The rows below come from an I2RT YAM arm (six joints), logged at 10 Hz.
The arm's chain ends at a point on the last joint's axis. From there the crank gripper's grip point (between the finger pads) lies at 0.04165 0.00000 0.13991 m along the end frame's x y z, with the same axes.
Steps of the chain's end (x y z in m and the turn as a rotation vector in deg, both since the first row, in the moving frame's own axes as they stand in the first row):
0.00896, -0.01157, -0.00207, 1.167, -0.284, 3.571
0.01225, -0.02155, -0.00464, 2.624, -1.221, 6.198
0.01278, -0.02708, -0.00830, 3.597, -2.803, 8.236
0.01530, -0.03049, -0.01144, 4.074, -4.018, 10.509
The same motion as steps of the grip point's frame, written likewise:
0.00827, -0.01185, -0.00187, 1.167, -0.284, 3.571
0.00937, -0.02363, -0.00383, 2.624, -1.221, 6.198
0.00612, -0.03042, -0.00653, 3.597, -2.803, 8.236
0.00567, -0.03378, -0.00896, 4.074, -4.018, 10.509

